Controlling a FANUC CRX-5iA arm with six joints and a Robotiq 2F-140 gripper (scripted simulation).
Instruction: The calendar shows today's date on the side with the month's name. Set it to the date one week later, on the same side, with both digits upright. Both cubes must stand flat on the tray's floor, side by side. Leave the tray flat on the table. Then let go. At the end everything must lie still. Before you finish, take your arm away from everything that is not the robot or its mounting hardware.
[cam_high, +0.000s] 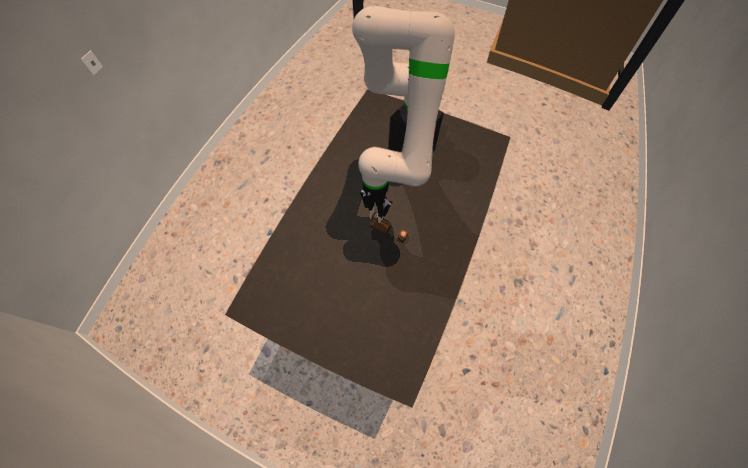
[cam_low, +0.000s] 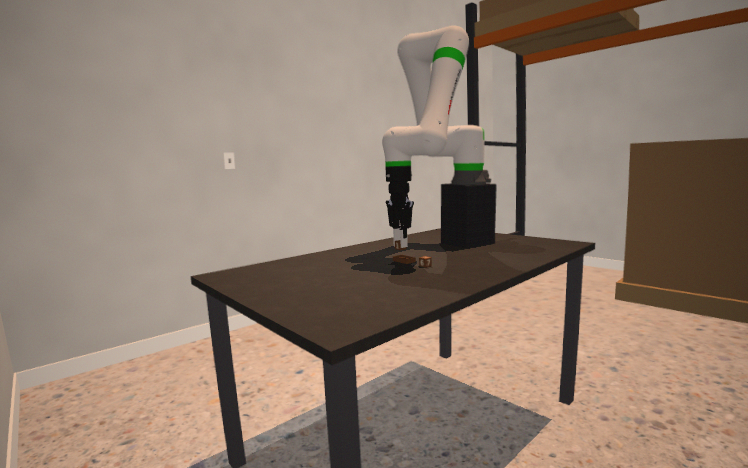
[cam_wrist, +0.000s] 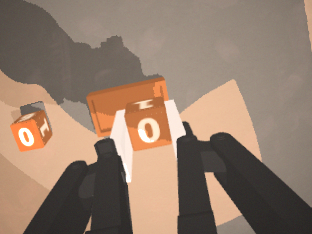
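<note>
My hand is 80 mm above the brown tray and 20 mm to the right of it.
</note>
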